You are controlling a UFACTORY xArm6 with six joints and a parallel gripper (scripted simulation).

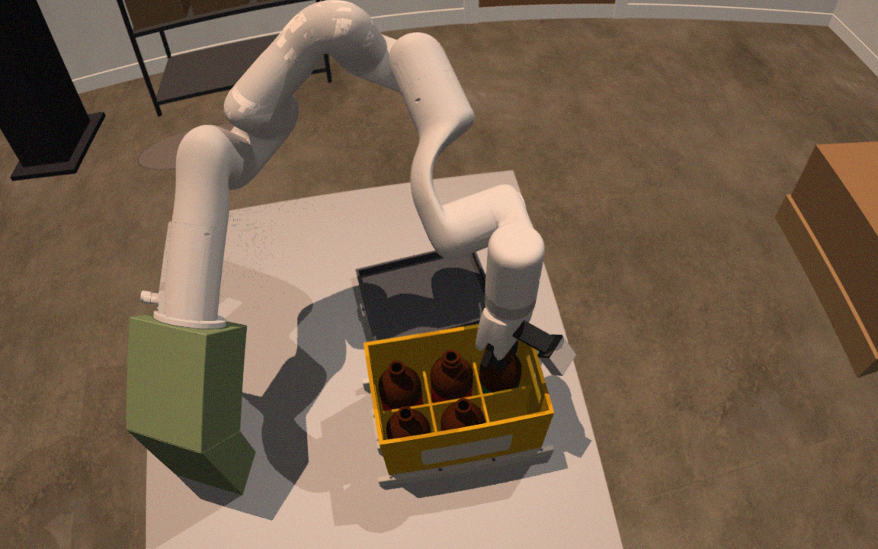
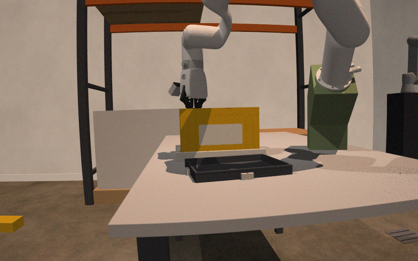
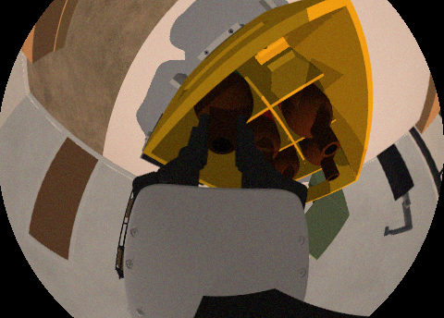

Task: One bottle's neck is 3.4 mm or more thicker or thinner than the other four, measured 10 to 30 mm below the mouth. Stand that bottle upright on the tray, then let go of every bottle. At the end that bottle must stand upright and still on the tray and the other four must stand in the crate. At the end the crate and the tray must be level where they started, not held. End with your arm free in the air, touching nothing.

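The glass bottle lies 80 mm behind my hand, 70 mm below it and 10 mm to the right of it. Also, from my hand: yellow crate: 80 mm behind, 70 mm below, 60 mm to the right; then dark tray: 220 mm to the left, 150 mm below, 130 mm behind.
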